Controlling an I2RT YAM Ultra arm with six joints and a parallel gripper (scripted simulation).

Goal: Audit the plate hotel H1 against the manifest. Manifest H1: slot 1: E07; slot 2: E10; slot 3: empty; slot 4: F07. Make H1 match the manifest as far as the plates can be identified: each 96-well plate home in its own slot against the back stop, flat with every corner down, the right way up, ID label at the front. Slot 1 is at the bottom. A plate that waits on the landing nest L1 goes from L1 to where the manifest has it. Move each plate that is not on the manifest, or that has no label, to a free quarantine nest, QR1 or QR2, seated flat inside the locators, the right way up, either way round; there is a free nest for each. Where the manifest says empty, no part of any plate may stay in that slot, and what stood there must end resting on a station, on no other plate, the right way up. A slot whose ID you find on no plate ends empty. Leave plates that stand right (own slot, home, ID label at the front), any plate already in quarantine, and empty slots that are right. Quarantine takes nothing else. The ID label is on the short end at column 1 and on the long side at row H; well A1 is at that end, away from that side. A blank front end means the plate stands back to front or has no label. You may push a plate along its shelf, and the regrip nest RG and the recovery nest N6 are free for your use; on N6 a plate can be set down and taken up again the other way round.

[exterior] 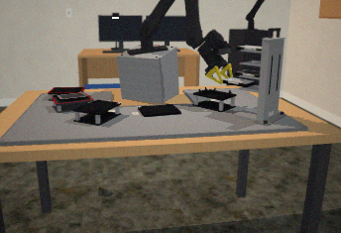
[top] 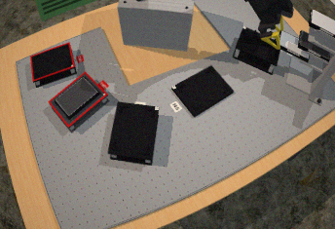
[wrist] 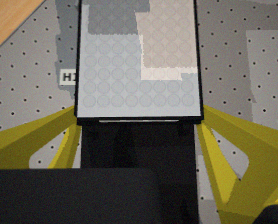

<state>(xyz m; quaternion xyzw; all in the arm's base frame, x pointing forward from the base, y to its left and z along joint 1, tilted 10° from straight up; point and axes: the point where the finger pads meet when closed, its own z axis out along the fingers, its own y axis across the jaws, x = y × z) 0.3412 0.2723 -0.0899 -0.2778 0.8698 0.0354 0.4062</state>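
Now: the pale grey 96-well plate 5 cm ahead of my hand and 3 cm to the left of it. From my hand the other things lie so: A1 mark (14 cm behind, 2 cm to the right, 7 cm below); H1 tag (1 cm ahead, 12 cm to the left, 13 cm below); black regrip nest RG (5 cm behind, 3 cm to the right, 7 cm below).
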